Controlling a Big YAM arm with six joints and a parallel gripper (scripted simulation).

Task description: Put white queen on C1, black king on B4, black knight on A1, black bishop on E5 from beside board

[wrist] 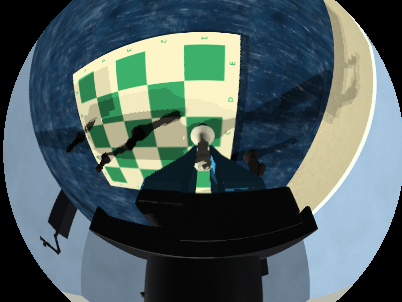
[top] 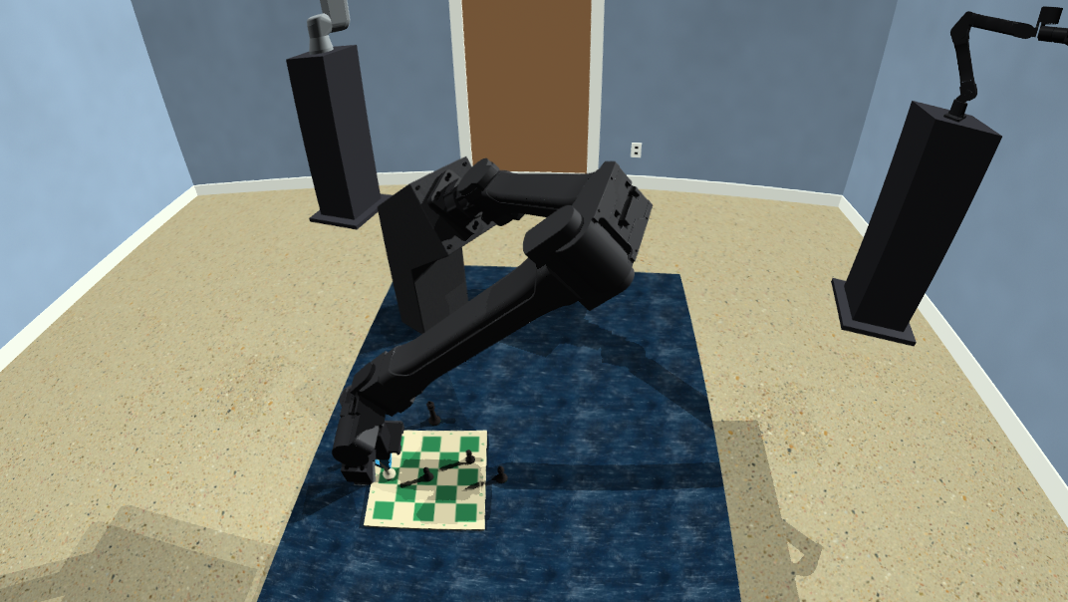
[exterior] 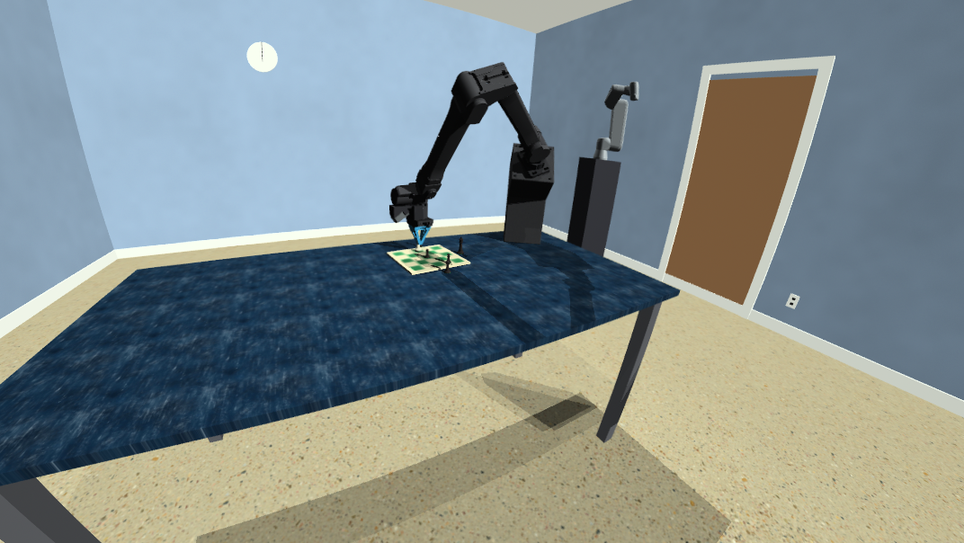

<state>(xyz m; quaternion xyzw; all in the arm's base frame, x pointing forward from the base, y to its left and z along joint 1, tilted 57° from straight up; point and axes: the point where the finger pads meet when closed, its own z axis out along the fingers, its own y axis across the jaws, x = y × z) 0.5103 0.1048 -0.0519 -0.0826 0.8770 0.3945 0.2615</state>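
The white queen is 1 cm ahead of my hand. From my hand the other things lie so: black king 15 cm behind, 2 cm to the left, 1 cm below; then cream board 7 cm to the left, 4 cm below, 2 cm behind.
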